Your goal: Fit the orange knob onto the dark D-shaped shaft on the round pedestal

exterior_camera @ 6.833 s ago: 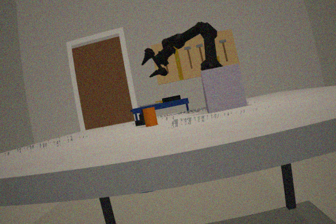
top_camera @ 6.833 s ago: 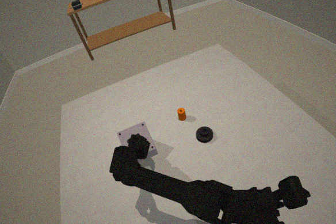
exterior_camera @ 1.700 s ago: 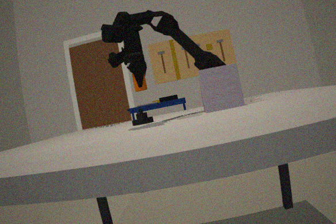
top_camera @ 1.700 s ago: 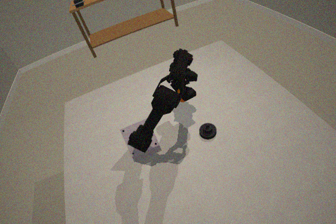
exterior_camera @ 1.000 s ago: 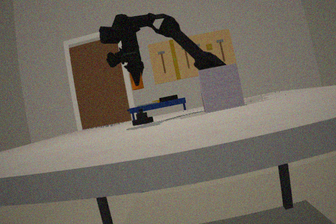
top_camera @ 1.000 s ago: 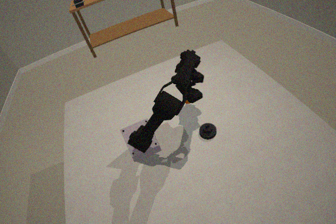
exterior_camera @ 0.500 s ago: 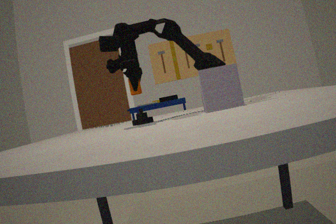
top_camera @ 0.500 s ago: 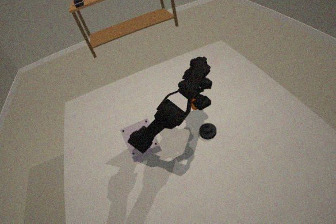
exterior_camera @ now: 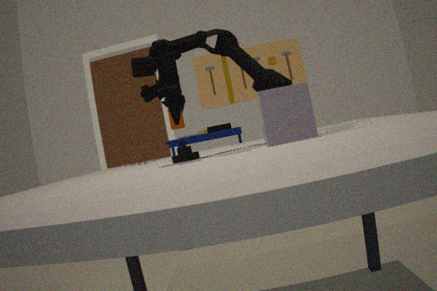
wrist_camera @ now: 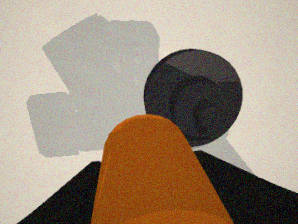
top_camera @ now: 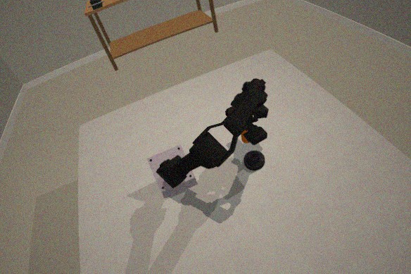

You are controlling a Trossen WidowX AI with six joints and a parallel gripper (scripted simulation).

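Right now the round pedestal is 4 cm to the right of my gripper tip and 8 cm below it. From my gripper tip the other things lie so: orange knob 2 cm above.
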